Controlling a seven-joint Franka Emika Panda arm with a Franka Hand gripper.
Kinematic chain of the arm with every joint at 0, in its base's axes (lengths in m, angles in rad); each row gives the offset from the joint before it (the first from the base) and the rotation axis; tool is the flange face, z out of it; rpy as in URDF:
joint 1: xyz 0 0 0.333 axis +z
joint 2: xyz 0 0 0 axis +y
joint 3: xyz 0 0 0.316 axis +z
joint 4: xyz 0.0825 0 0 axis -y
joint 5: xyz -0.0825 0 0.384 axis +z
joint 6: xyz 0 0 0 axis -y
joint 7: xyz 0.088 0 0 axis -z
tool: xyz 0 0 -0.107 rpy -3.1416 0 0
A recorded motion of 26 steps. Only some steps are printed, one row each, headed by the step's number.
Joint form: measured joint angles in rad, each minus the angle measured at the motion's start. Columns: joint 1, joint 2, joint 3, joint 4, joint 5, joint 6, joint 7.
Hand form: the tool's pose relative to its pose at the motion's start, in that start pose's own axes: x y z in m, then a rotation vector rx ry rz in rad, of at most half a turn. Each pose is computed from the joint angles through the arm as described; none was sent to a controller.
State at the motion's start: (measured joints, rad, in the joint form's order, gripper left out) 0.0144 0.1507 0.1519 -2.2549 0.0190 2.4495 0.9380
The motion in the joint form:
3: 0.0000 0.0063 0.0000 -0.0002 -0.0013 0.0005 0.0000
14: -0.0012 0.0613 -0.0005 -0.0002 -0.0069 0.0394 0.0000
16: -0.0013 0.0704 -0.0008 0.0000 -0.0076 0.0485 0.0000
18: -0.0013 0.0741 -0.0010 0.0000 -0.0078 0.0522 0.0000
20: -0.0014 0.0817 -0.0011 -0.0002 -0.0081 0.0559 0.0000
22: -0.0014 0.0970 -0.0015 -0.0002 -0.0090 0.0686 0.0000
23: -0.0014 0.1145 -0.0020 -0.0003 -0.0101 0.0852 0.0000
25: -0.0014 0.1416 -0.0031 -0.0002 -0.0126 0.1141 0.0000
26: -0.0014 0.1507 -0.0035 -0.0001 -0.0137 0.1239 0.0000
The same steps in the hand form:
3: -0.0001 0.0004 0.0034 -0.0048 -0.0035 -0.0007
14: 0.0013 0.0011 0.0293 -0.0150 -0.0158 -0.0012
16: 0.0017 0.0010 0.0333 -0.0143 -0.0162 -0.0009
18: 0.0019 0.0010 0.0349 -0.0141 -0.0165 -0.0007
20: 0.0018 0.0014 0.0387 -0.0168 -0.0195 -0.0004
22: 0.0021 0.0017 0.0458 -0.0179 -0.0221 -0.0001
23: 0.0024 0.0020 0.0537 -0.0176 -0.0239 0.0003
25: 0.0030 0.0024 0.0657 -0.0147 -0.0242 0.0006
26: 0.0033 0.0025 0.0696 -0.0137 -0.0241 0.0005

